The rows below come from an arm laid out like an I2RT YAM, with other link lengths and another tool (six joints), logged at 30 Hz.
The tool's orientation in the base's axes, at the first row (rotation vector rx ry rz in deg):
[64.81, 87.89, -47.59]
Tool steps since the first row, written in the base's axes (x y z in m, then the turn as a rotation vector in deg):
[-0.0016, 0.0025, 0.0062, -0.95, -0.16, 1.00]
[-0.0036, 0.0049, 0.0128, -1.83, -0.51, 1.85]
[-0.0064, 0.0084, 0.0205, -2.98, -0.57, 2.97]
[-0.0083, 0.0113, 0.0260, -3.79, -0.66, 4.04]
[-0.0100, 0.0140, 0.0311, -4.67, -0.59, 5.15]
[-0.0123, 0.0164, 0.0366, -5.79, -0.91, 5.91]
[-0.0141, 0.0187, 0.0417, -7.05, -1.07, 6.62]
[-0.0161, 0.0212, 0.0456, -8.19, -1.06, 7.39]
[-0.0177, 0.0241, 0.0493, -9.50, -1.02, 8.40]
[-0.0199, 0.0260, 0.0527, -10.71, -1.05, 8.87]
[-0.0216, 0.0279, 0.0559, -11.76, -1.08, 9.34]
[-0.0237, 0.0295, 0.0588, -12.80, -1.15, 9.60]
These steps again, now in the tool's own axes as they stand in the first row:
[-0.0053, -0.0005, -0.0043, -0.96, -0.91, -0.41]
[-0.0110, -0.0013, -0.0088, -1.83, -1.83, -0.58]
[-0.0175, -0.0026, -0.0148, -2.88, -2.89, -1.18]
[-0.0220, -0.0032, -0.0195, -3.90, -3.65, -1.62]
[-0.0262, -0.0038, -0.0238, -4.91, -4.42, -2.25]
[-0.0308, -0.0050, -0.0281, -5.67, -5.55, -2.50]
[-0.0351, -0.0058, -0.0320, -6.34, -6.77, -2.94]
[-0.0381, -0.0067, -0.0359, -7.03, -7.81, -3.51]
[-0.0409, -0.0071, -0.0400, -7.94, -9.00, -4.22]
[-0.0436, -0.0085, -0.0433, -8.34, -10.14, -4.70]
[-0.0462, -0.0094, -0.0464, -8.76, -11.12, -5.12]
[-0.0485, -0.0107, -0.0492, -8.98, -12.12, -5.46]

